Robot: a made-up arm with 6 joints.
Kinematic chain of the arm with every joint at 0, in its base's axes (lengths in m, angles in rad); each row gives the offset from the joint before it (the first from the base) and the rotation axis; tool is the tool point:
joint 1: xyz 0 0 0.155 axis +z
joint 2: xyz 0 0 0 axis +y
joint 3: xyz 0 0 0.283 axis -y
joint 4: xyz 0 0 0 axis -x
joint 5: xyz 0.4 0 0 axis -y
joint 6: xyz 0 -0.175 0 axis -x
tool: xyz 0 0 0
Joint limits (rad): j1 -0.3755..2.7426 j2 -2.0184..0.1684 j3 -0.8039..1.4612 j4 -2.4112..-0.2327 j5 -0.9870..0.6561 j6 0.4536..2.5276
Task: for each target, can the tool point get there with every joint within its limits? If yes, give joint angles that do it. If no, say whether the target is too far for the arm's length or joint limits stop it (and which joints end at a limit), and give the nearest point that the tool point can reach.
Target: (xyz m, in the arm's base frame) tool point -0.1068 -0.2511 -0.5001
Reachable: no: joint limits stop it (at a limit: joint 1, joint 2, joint 3) | nearest point -0.1610 -0.0148 0.0147 | short by 0.569 m
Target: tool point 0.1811 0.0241 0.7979
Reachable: yes | joints -0.1328 -0.2037 1.1970 -1.8481 -0.5533 2.2781
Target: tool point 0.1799 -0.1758 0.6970
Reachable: yes | joints 2.2891 -1.1870 0.7671 -1.4574 -0.7715 1.9740
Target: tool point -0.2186 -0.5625 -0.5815
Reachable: no: too far | nearest point -0.2419 -0.6226 -0.0621 | short by 0.523 m
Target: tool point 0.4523 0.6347 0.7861
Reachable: no: too far | nearest point 0.2559 0.3590 0.6233 | short by 0.376 m
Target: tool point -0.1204 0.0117 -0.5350
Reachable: no: joint limits stop it (at a limit: joint 1, joint 2, joint 3) | nearest point -0.1235 0.0381 0.0052 | short by 0.541 m
